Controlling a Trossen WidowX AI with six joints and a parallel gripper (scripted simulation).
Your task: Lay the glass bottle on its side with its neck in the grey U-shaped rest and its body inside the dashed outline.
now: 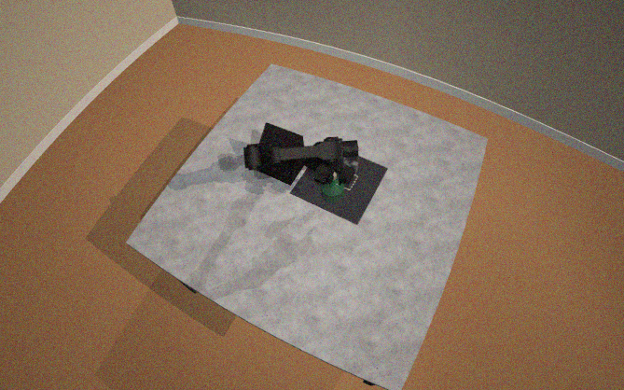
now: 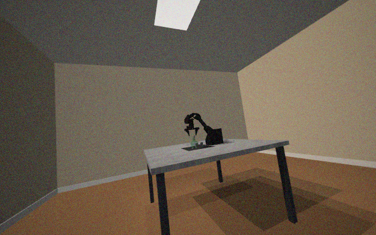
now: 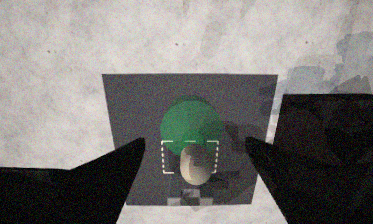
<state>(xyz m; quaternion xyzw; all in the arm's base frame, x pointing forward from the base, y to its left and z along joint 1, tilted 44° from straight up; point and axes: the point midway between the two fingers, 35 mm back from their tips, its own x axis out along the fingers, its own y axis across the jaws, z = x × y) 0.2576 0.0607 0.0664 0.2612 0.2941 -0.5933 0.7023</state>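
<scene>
My gripper tip is 30 mm to the right of the green glass bottle and 50 mm above it. Also, from my gripper tip: dark mat (10 mm behind, 100 mm to the left, 140 mm below).
</scene>
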